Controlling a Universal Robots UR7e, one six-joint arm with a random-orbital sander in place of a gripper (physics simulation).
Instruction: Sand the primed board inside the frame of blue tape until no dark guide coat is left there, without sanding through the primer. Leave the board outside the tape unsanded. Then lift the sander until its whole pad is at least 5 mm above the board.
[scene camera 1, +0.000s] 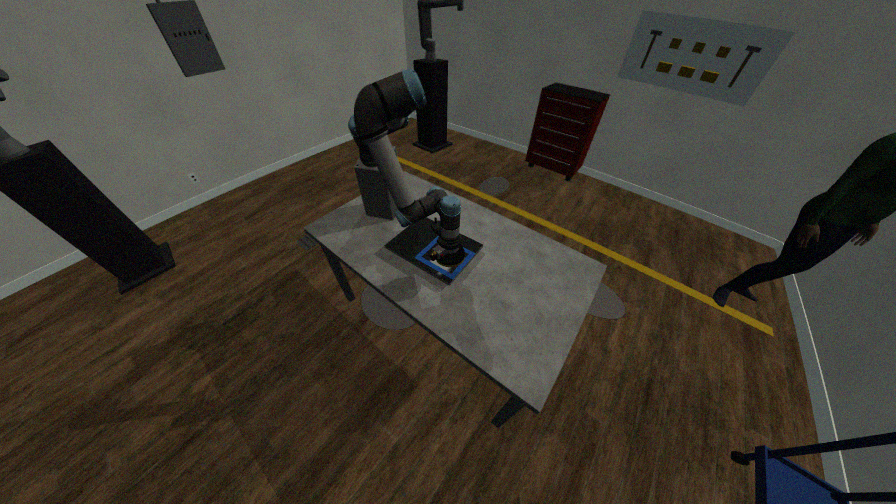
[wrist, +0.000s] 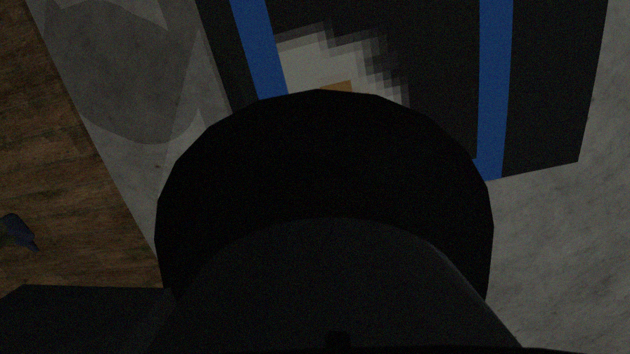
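There is a dark guide coat (wrist: 429, 63) here that I can see.
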